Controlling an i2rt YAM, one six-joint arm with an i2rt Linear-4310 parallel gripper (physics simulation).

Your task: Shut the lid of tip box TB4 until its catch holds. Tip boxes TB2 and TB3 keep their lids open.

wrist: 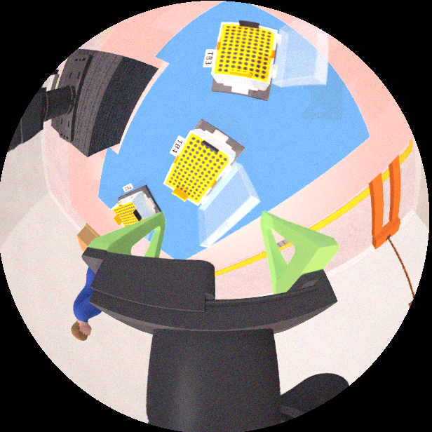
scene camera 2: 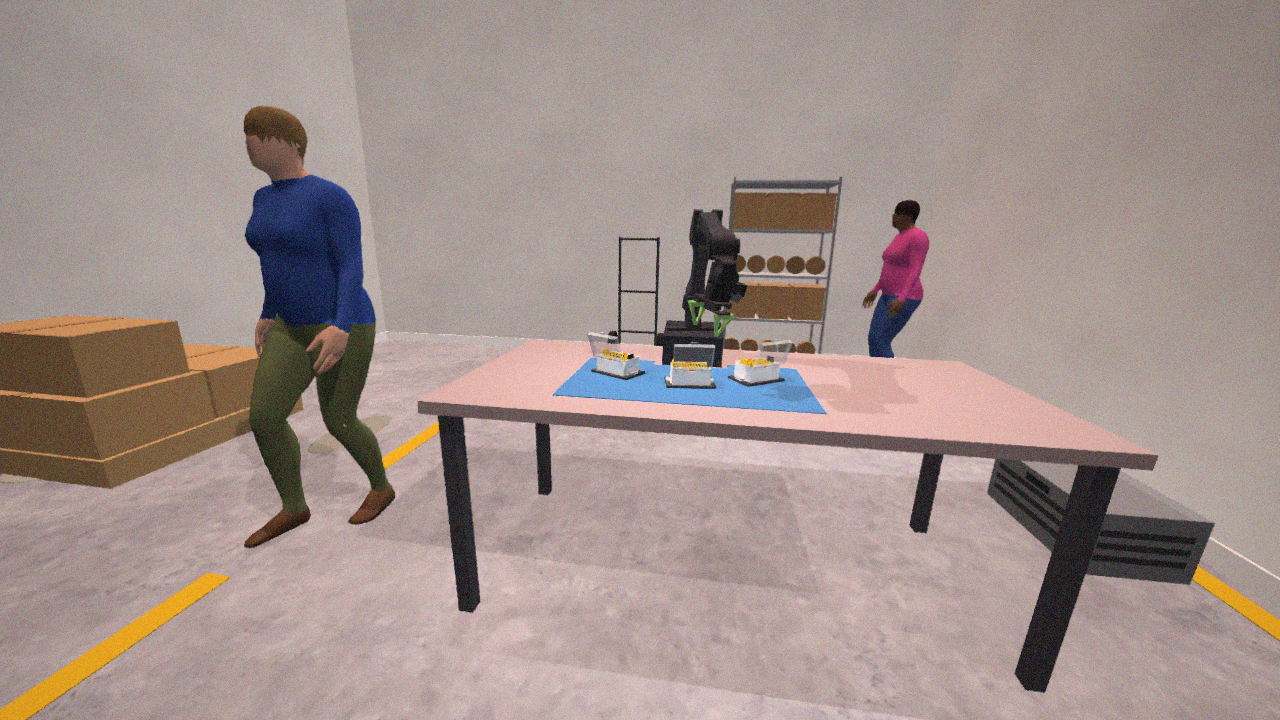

Path:
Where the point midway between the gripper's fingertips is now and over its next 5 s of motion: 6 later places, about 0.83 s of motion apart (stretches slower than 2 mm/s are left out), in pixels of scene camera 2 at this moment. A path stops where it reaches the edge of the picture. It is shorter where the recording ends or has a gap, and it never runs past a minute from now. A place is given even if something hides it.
My gripper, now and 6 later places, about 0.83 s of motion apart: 705, 330; 689, 336; 689, 344; 689, 353; 691, 343; 692, 358; 690, 383

